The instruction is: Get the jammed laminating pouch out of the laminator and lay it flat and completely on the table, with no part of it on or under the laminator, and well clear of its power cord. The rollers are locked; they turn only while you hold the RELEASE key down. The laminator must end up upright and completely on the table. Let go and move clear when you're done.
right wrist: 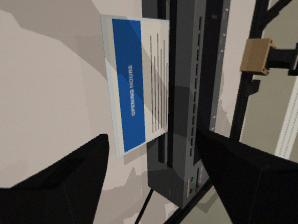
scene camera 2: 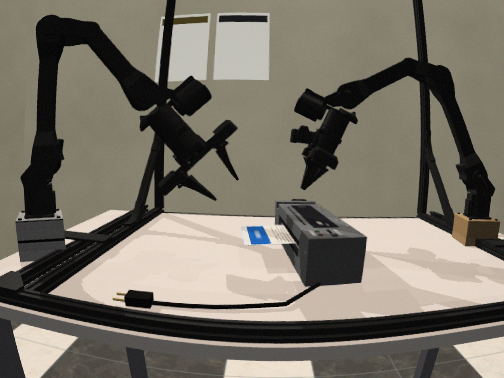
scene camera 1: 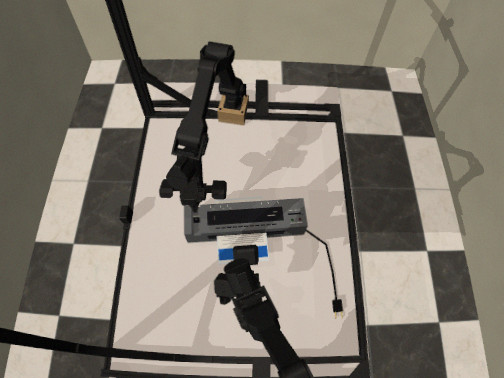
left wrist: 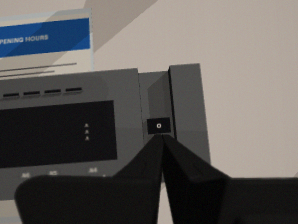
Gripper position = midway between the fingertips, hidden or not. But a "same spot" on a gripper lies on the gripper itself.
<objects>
my left gripper: scene camera 2; scene camera 1 195, 211; left wrist; not seen in the right wrist view (out of frame)
my right gripper: right wrist 152, 137; scene camera 2 227, 190; scene camera 1 245, 264; not seen in the left wrist view (out of frame)
grey laminator: right wrist; scene camera 2 328, 251; scene camera 1 289, 215; left wrist
same spot on grey laminator: (right wrist: 197, 43) = (left wrist: 47, 89)
same spot on my left gripper: (left wrist: 186, 175) = (scene camera 2: 306, 168)
</objects>
